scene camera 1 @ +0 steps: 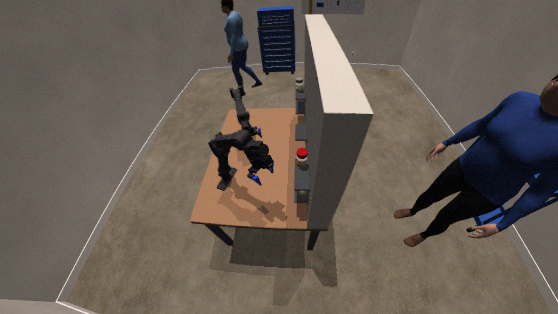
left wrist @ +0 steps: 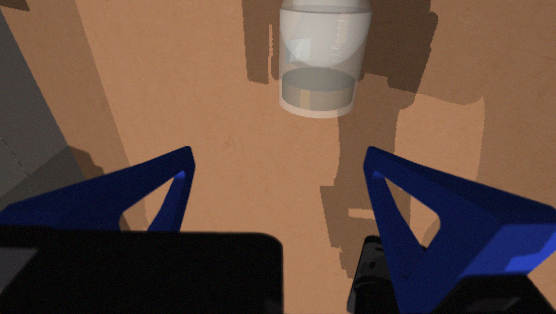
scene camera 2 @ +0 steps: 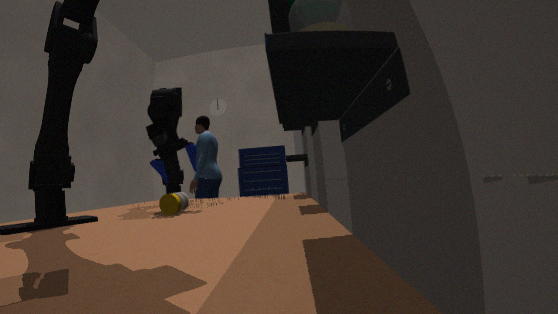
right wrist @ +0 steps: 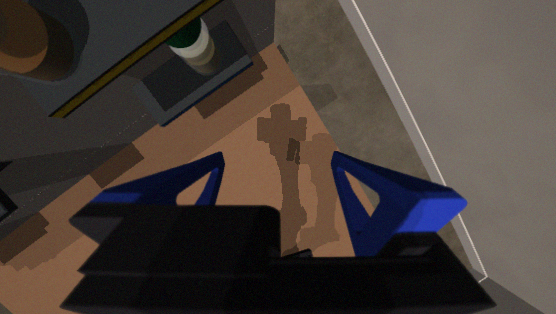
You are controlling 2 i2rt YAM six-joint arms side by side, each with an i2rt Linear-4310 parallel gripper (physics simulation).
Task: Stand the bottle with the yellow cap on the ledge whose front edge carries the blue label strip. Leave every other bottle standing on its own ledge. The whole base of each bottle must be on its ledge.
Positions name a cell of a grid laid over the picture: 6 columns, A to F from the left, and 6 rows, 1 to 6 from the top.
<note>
In view: the left gripper (scene camera 2: B4), the right gripper (right wrist: C4) and a green-capped bottle (right wrist: C1).
The left gripper also shows in the left wrist view (left wrist: D3). The left wrist view does not show the green-capped bottle: it is out of frame.
</note>
